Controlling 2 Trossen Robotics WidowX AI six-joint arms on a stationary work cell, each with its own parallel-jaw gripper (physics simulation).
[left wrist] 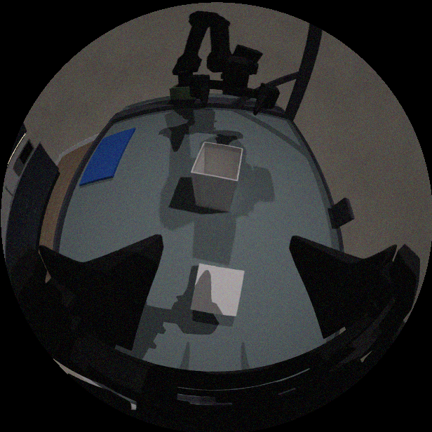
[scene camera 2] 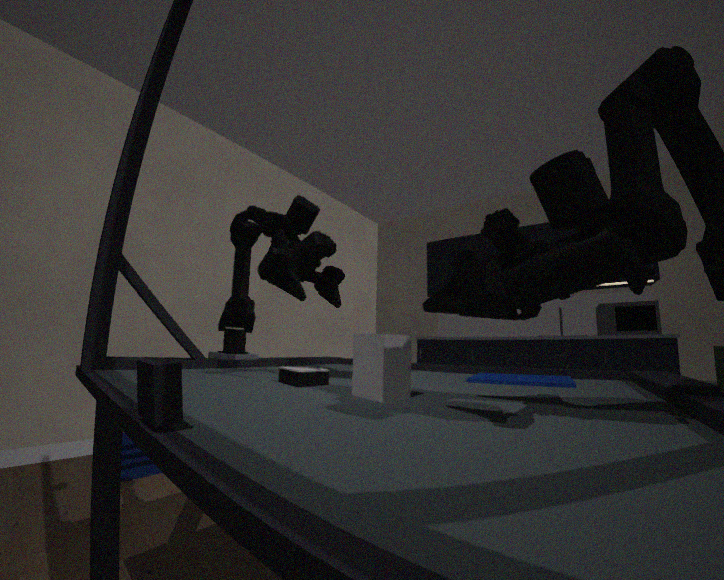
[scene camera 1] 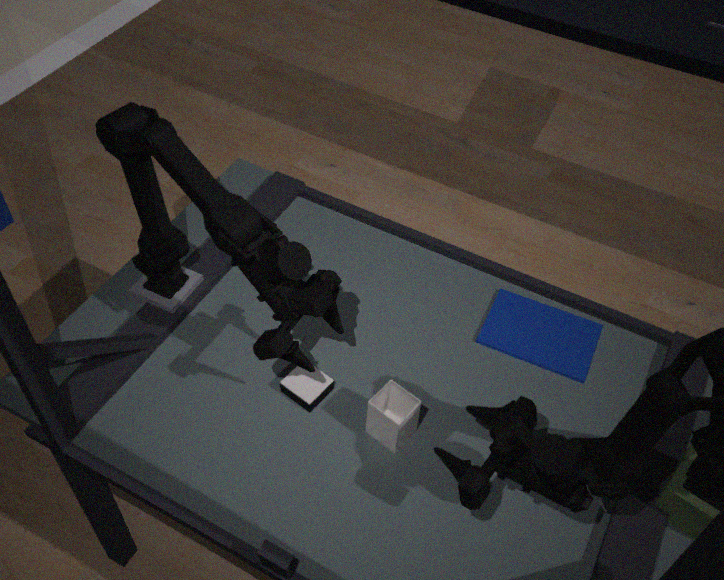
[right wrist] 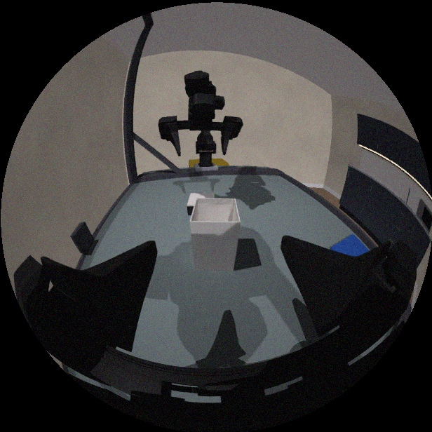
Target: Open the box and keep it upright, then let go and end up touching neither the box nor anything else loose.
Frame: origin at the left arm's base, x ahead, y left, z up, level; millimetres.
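Where they show: left gripper, fingertip midpoint: [scene camera 2: 322,303] [scene camera 1: 327,351]; right gripper, fingertip midpoint: [scene camera 2: 443,310] [scene camera 1: 450,428]; left arm's base at its link origin: [scene camera 2: 233,353] [scene camera 1: 166,282]; right arm's base at its link origin: [scene camera 1: 711,485].
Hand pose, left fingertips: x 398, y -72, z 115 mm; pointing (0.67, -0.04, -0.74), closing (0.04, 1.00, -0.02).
Observation:
Things, the pixels of their top centre, and the offset from my left fingertips.
- white box at its top centre: [scene camera 2: 382,334] [scene camera 1: 394,401] 127 mm ahead, 1 mm right, 55 mm down
- lid at its top centre: [scene camera 1: 306,381] [scene camera 2: 303,368] 43 mm back, 3 mm left, 120 mm down
- flat blue panel at its top centre: [scene camera 1: 540,332] [scene camera 2: 520,377] 292 mm ahead, 328 mm left, 141 mm down
- small dark block at its top centre: [scene camera 2: 161,359] [scene camera 1: 276,552] 75 mm ahead, 294 mm right, 92 mm down
The white box [scene camera 1: 381,419] [scene camera 2: 369,368] [left wrist: 215,192] [right wrist: 215,252] stands upright on the table, its top open. The lid [scene camera 1: 308,389] [scene camera 2: 303,377] [left wrist: 229,292] [right wrist: 193,201], white on top with dark sides, lies apart from the box on the table. My left gripper [scene camera 1: 328,351] [scene camera 2: 322,302] [left wrist: 229,242] [right wrist: 202,153] is open and empty above the table near the lid, clear of it. My right gripper [scene camera 1: 452,428] [left wrist: 229,108] [right wrist: 220,245] is open and empty, to the right of the box in scene camera 1, with a gap between.
A flat blue panel [scene camera 1: 540,335] [scene camera 2: 520,380] [left wrist: 107,156] [right wrist: 350,245] lies near the table's far edge in scene camera 1. A small dark block [scene camera 1: 277,557] [scene camera 2: 160,394] [left wrist: 342,213] [right wrist: 83,238] is at the opposite edge. A dark frame post [scene camera 2: 129,157] rises at the table's corner.

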